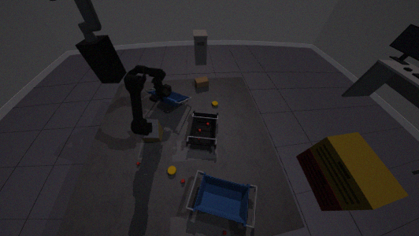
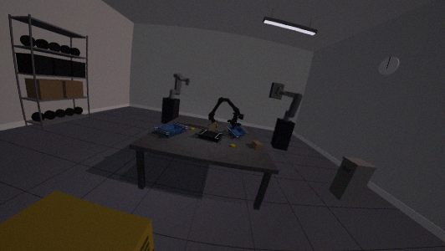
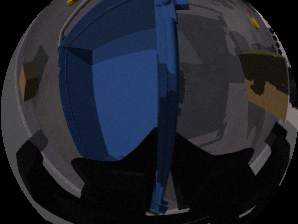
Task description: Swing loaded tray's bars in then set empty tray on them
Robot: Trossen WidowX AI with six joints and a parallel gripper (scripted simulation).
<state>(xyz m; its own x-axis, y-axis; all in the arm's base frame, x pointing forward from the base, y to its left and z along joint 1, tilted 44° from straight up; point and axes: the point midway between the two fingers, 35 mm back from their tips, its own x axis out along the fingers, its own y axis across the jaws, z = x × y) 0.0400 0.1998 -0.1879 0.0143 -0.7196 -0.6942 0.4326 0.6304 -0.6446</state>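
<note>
Right now the blue tray is 30 mm ahead of my gripper tip and 70 mm to the left of it. The rest, counted from my gripper tip: brown box 290 mm ahead, 310 mm to the left, 50 mm below.
</note>
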